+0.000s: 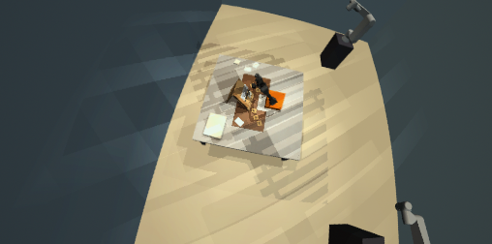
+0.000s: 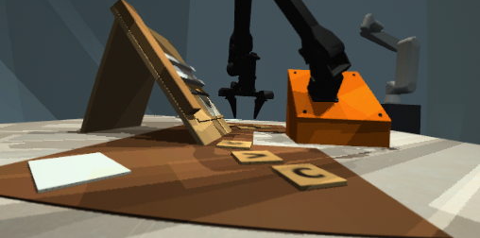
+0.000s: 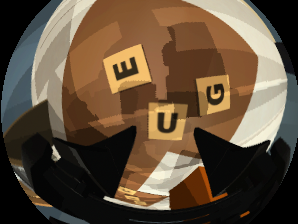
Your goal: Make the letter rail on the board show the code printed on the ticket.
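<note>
Right now the u tile is 3 cm below my gripper tip and 1 cm behind it. From my gripper tip the other things lie so: tan tile marked v (40 cm to the left, 3 cm below, 2 cm behind); brown mat (17 cm to the left, 3 cm below, 1 cm ahead); e tile (7 cm ahead, 5 cm to the right, 3 cm below).
</note>
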